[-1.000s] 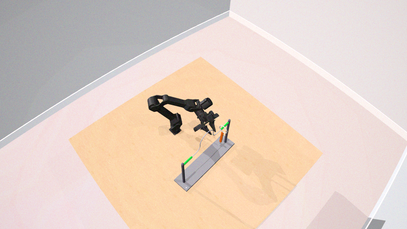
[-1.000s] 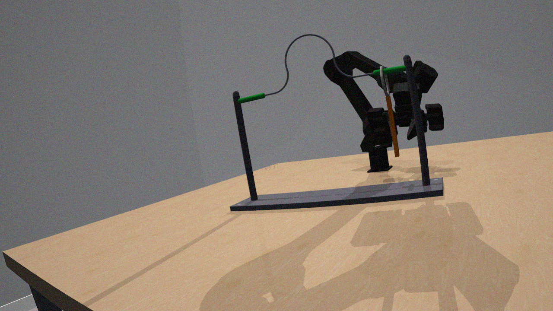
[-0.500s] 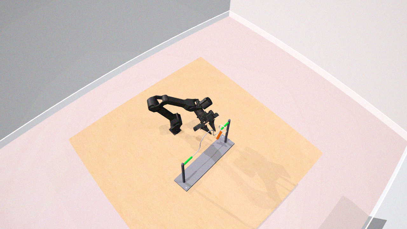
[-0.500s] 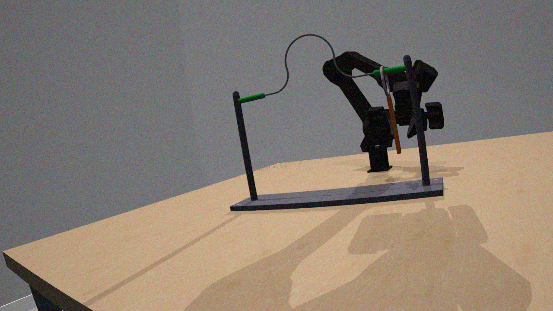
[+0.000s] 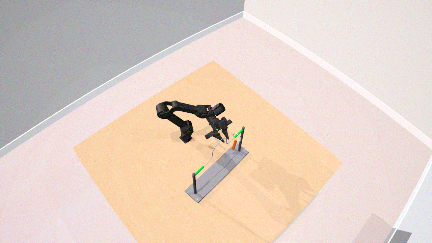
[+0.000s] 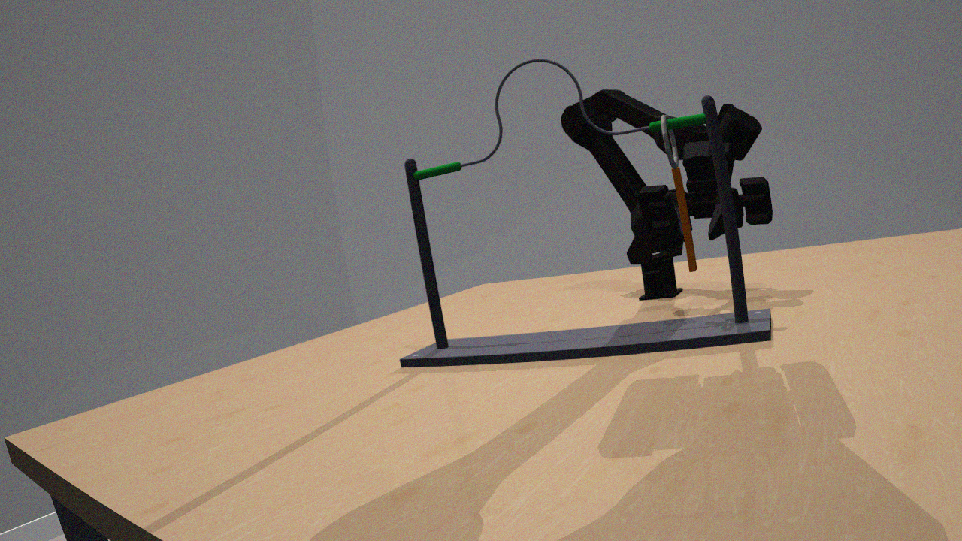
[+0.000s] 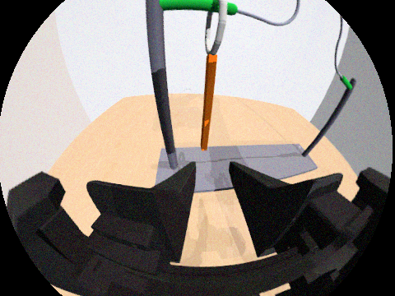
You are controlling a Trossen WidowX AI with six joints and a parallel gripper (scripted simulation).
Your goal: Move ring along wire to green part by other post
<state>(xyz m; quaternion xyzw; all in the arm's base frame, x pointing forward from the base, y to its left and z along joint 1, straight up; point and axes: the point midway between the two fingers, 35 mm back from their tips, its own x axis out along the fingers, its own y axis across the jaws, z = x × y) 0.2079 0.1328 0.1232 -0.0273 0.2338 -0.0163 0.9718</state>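
Right now the ring with orange handle is 60 mm ahead of my gripper tip and 70 mm above it.
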